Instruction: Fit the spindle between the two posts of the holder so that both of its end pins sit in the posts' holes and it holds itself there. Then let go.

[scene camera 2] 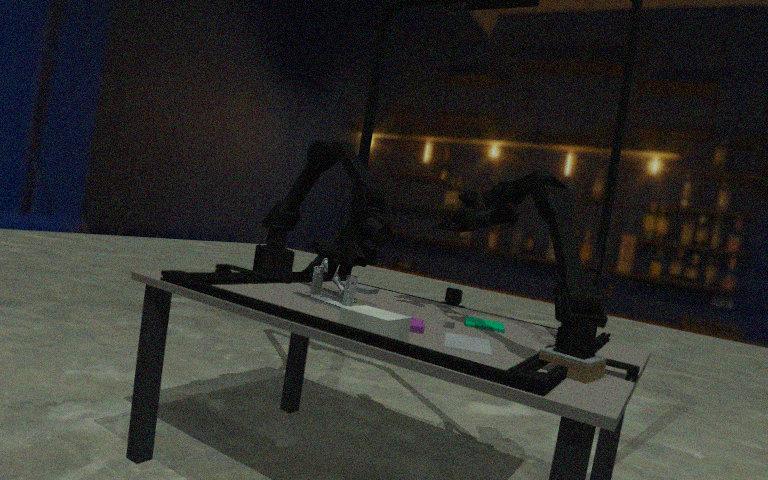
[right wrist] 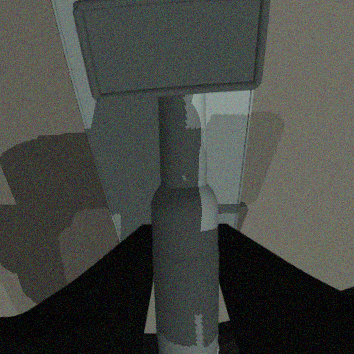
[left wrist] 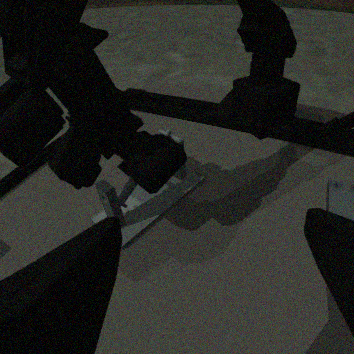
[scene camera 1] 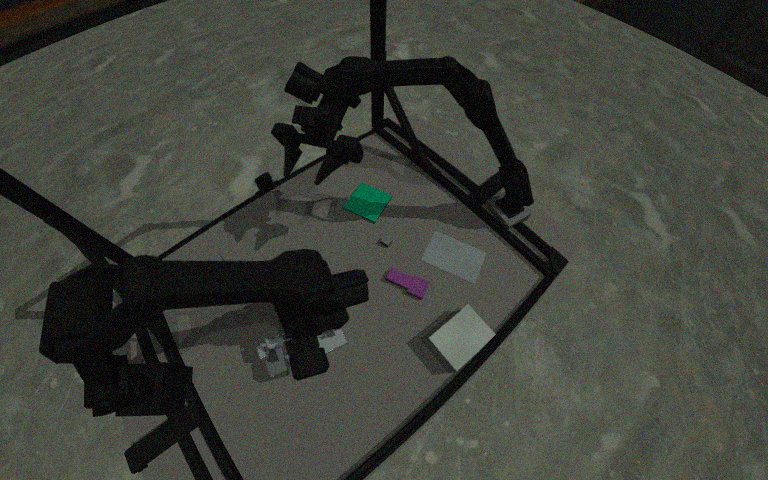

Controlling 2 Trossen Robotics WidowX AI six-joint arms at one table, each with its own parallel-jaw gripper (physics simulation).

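Places are measured from the left arm's base along level axes (x ahead, y left, z up), in metres.
Pixels of known places: left gripper, fingertip midpoint: (scene camera 2: 436, 226) (left wrist: 213, 224) (scene camera 1: 300, 180); right gripper, fingertip midpoint: (scene camera 2: 333, 279) (right wrist: 183, 234) (scene camera 1: 295, 340); left arm's base, link origin: (scene camera 2: 574, 353) (scene camera 1: 509, 206); right arm's base, link origin: (scene camera 2: 275, 248) (left wrist: 265, 81) (scene camera 1: 139, 388).
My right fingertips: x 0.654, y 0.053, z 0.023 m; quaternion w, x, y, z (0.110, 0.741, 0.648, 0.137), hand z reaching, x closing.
For each thing: its middle in the pictures, then the offset to it from my right fingertips. "spot": a spot on its surface instead.
- grey spindle, body centre: (right wrist: 185, 249) (left wrist: 142, 167) (scene camera 1: 296, 338) (scene camera 2: 334, 276) dx -0.003, dy +0.000, dz +0.009 m
- pale grey holder, surface spot: (right wrist: 227, 150) spot: dx +0.003, dy +0.029, dz -0.054 m
- post, body centre: (right wrist: 163, 14) (left wrist: 110, 204) (scene camera 2: 350, 290) dx -0.071, dy +0.003, dz -0.015 m
- green block, body centre: (scene camera 2: 484, 324) (scene camera 1: 367, 202) dx -0.316, dy -0.278, dz -0.058 m
- small grey block, body centre: (scene camera 2: 449, 324) (scene camera 1: 386, 241) dx -0.297, dy -0.139, dz -0.055 m
- pale flat plate, body centre: (scene camera 2: 467, 343) (scene camera 1: 454, 256) dx -0.432, dy -0.016, dz -0.060 m
- purple block, body centre: (scene camera 2: 415, 325) (scene camera 1: 406, 282) dx -0.284, dy -0.015, dz -0.055 m
- white box, body centre: (scene camera 2: 374, 324) (scene camera 1: 459, 338) dx -0.312, dy +0.162, dz -0.037 m
The grey spindle (scene camera 2: 338, 278) (left wrist: 128, 190) (right wrist: 185, 270) is slanted between the two posts of the pale grey holder (scene camera 1: 333, 340) (left wrist: 142, 232) (right wrist: 227, 150). My right gripper (right wrist: 183, 234) is shut on its thick middle, above the base. In the right wrist view the spindle's far end reaches one post (right wrist: 170, 47), whose broad top hides the end pin; whether it sits in the hole I cannot tell. The other end is hidden below the fingers. In scene camera 1 my right arm covers much of the holder. My left gripper (scene camera 1: 303, 177) (left wrist: 213, 224) is open and empty, high above the table, away from the holder.
A green block (scene camera 1: 368, 202) (scene camera 2: 484, 324), a small grey block (scene camera 1: 385, 242) (scene camera 2: 449, 324), a pale flat plate (scene camera 1: 454, 256) (scene camera 2: 467, 343) and a purple block (scene camera 1: 407, 283) (scene camera 2: 417, 325) lie on the table. A white box (scene camera 1: 461, 337) (scene camera 2: 376, 319) stands near the frame rail.
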